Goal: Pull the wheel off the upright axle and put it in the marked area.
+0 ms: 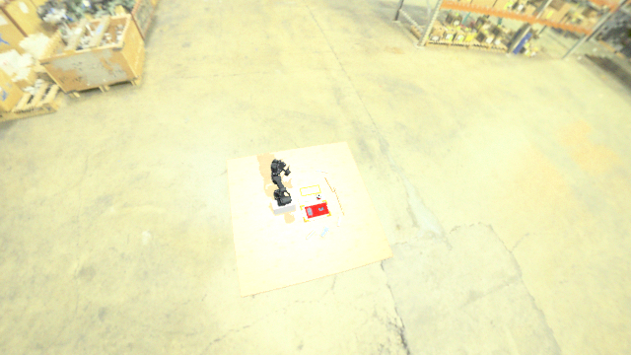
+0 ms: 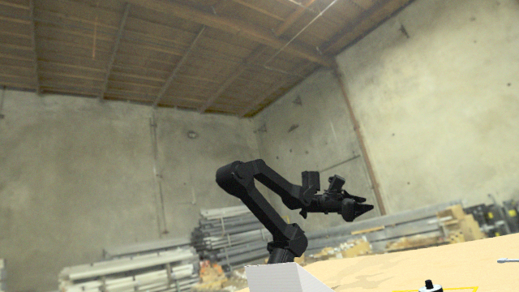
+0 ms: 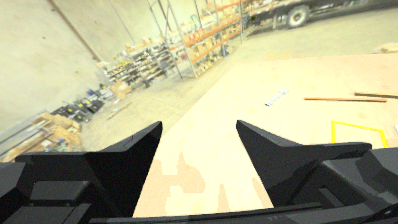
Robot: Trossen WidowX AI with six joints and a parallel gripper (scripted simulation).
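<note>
Right now the white wheel is 23 cm ahead of my gripper tip, 32 cm to the right of it and 18 cm below it. Also, from my gripper tip: black axle (23 cm ahead, 32 cm to the right, 19 cm below).
</note>
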